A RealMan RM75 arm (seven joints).
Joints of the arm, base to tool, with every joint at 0 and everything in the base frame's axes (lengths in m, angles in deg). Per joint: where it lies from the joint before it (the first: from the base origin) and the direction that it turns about. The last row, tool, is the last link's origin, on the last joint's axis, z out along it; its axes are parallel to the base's.
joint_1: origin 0 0 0.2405 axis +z
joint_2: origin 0 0 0 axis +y
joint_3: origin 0 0 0.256 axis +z
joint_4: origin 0 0 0 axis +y
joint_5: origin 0 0 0.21 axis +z
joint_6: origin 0 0 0 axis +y
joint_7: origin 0 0 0.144 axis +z
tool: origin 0 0 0
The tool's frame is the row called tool.
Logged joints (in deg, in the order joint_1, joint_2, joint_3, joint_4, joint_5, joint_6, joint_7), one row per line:
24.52, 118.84, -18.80, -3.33, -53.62, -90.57, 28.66
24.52, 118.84, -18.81, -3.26, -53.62, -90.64, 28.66
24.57, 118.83, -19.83, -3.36, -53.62, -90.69, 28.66
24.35, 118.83, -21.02, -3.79, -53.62, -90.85, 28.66
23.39, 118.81, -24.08, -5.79, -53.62, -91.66, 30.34
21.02, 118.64, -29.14, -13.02, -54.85, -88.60, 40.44
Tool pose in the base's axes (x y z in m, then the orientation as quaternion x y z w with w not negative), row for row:
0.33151, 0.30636, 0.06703, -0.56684, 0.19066, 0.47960, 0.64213
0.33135, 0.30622, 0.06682, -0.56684, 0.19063, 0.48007, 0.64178
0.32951, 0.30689, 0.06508, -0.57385, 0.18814, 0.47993, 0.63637
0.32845, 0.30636, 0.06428, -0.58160, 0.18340, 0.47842, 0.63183
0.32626, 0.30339, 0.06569, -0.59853, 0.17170, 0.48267, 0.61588
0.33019, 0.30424, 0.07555, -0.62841, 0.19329, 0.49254, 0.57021
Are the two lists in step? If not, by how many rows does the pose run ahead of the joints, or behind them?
They are in step.
